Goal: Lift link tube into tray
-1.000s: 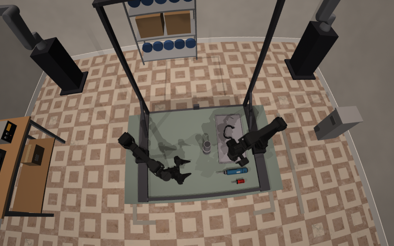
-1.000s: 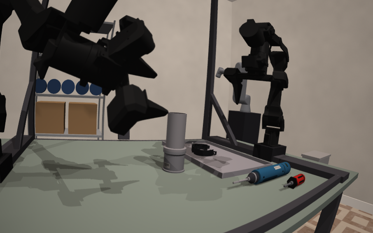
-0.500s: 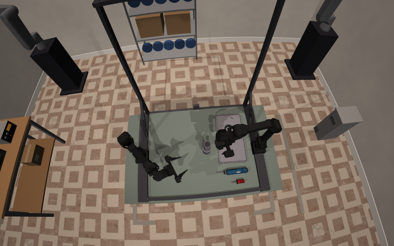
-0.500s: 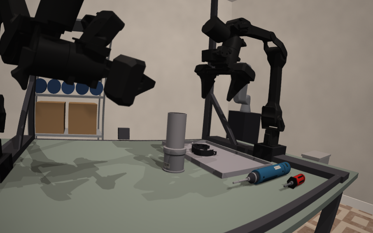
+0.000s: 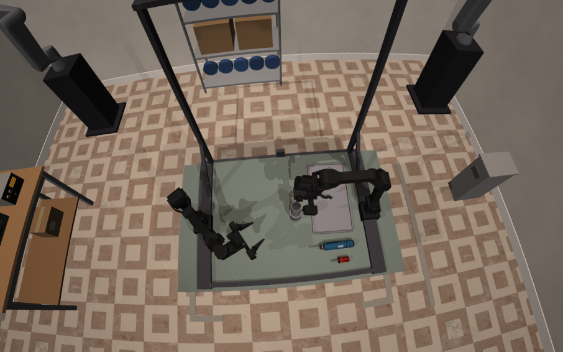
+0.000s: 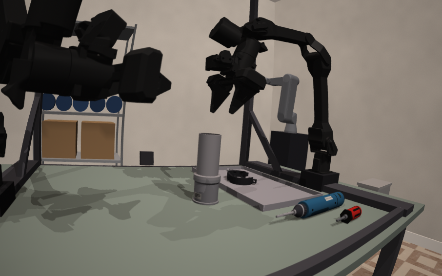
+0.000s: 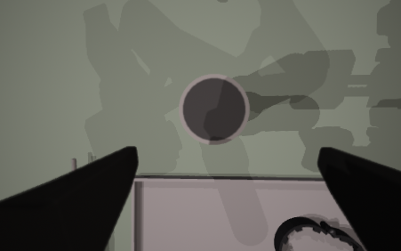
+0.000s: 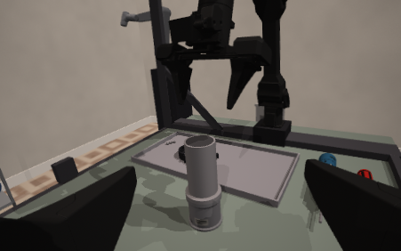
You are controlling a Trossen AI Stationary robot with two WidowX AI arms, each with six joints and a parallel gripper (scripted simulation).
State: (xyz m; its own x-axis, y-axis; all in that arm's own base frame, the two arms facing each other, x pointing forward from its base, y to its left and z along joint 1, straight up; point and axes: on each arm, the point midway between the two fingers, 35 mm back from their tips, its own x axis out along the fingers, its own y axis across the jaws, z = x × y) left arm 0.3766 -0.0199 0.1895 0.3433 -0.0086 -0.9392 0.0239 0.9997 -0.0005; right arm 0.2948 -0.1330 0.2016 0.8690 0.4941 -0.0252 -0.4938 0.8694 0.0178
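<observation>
Now: left hand 130 mm above the grey link tube, 30 mm to the left of it and 10 mm short of it. The rest, counted from my left hand: black clamp ring (230 mm below, 150 mm to the left, 140 mm behind); grey joint module (210 mm below, 40 mm to the right); grey tray (240 mm below, 170 mm to the left, 90 mm behind).
</observation>
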